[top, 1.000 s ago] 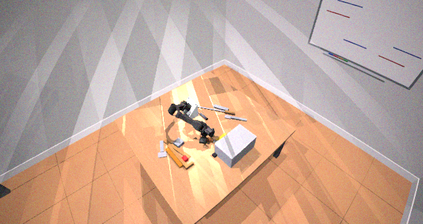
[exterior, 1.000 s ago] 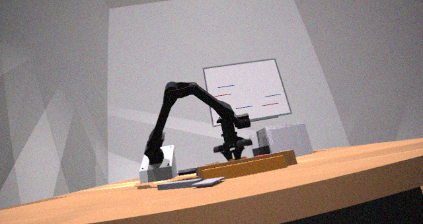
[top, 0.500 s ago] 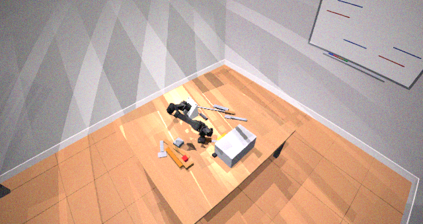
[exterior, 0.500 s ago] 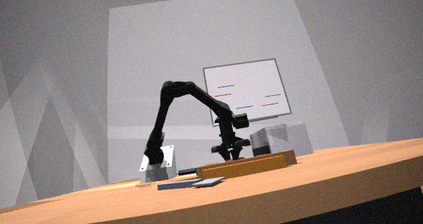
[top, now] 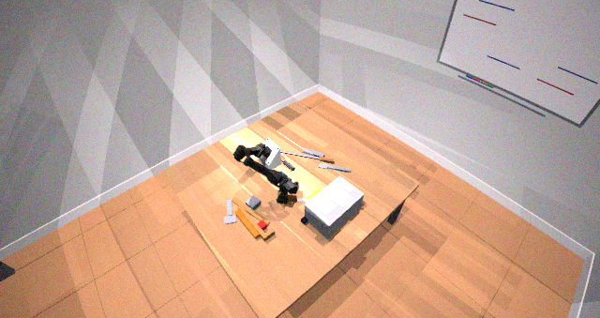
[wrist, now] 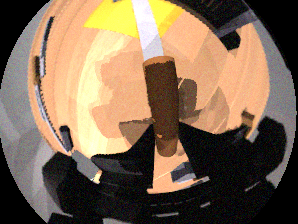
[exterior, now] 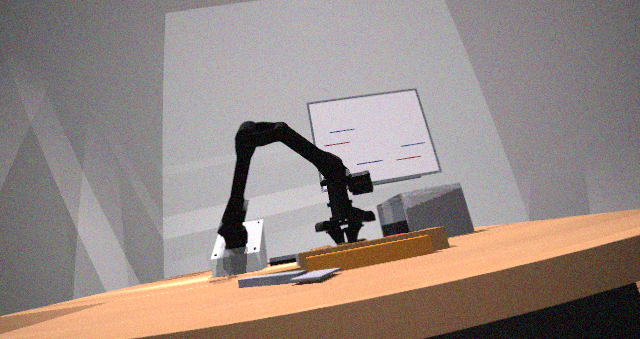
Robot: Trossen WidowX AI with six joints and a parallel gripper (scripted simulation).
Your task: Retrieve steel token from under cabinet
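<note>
The grey block lies 9 cm behind my gripper tip, 18 cm to the right of it and 1 cm above it. Also, from my gripper tip: orange bar 1 cm ahead, 29 cm to the right, 1 cm above; then thin wooden stick 6 cm behind, 23 cm to the right; then red block 8 cm ahead, 23 cm to the right, 1 cm above.
</note>
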